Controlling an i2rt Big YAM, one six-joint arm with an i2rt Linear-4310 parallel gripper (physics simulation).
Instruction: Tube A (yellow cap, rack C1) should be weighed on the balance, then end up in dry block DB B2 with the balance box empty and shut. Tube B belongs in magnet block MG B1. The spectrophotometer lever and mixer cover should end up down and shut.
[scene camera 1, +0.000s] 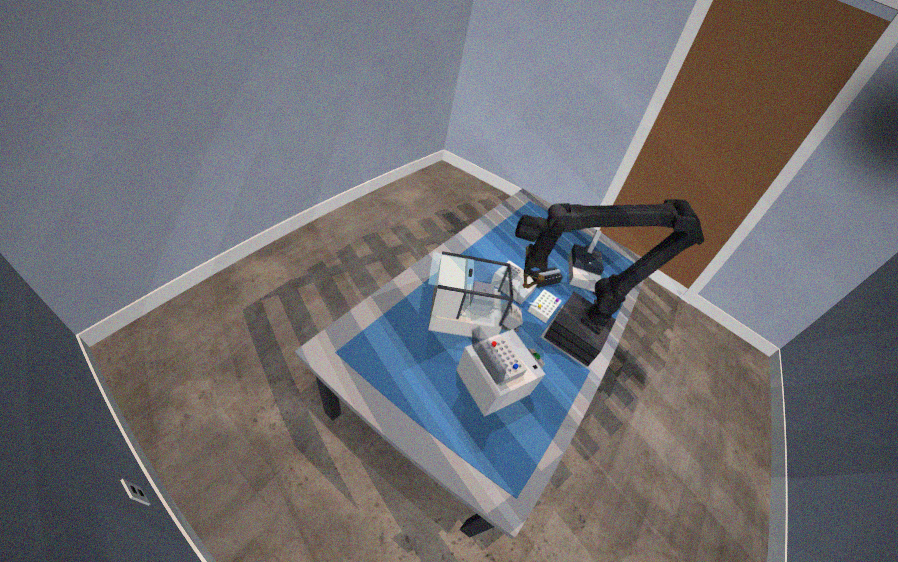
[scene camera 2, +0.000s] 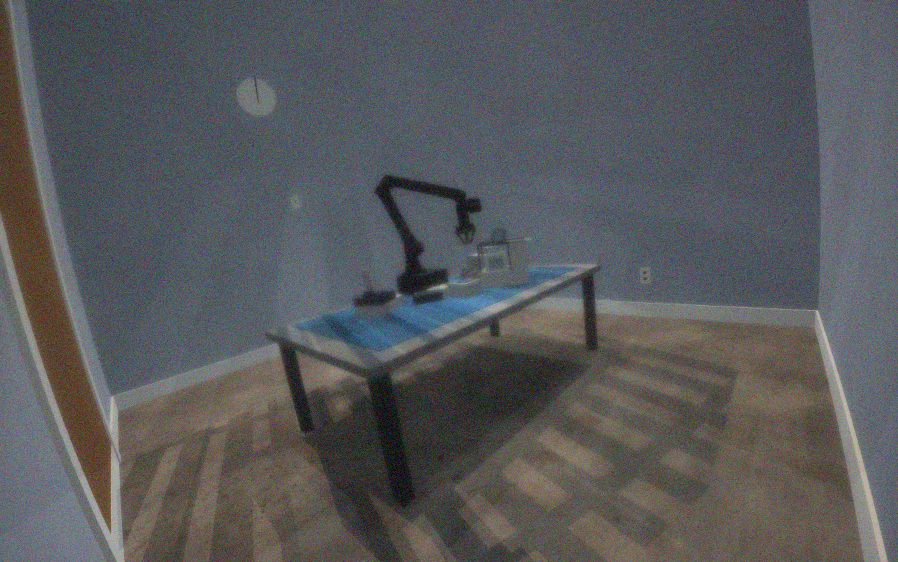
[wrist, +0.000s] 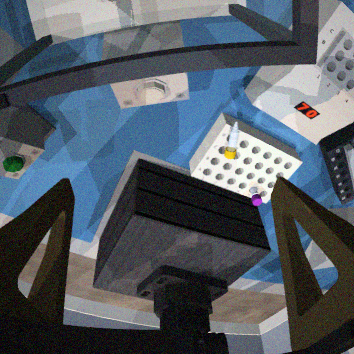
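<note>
My gripper (scene camera 1: 531, 277) (scene camera 2: 466, 239) (wrist: 173, 187) is wide open and empty, high above the table. Tube A (wrist: 232, 142) has a yellow cap and lies on top of the white rack (wrist: 218, 131) (scene camera 1: 545, 304), its clear tip toward the back edge. A purple-capped tube (wrist: 256, 198) stands near the rack's front edge; whether it is tube B I cannot tell. The balance box (wrist: 165, 61) (scene camera 1: 445, 322) is glass with dark frame bars; its door state is unclear. A white block unit (wrist: 285, 87) shows 70 on its red display. Lever and cover cannot be clearly judged.
The black arm base (wrist: 195, 200) (scene camera 1: 576, 331) is beside the rack. A black holed block (wrist: 344, 167) is at the right. A white box with a holed top (scene camera 1: 501, 391) stands nearer scene camera 1. A green cap (wrist: 13, 163) shows at left. A raised white bar (scene camera 1: 594, 239) stands beyond.
</note>
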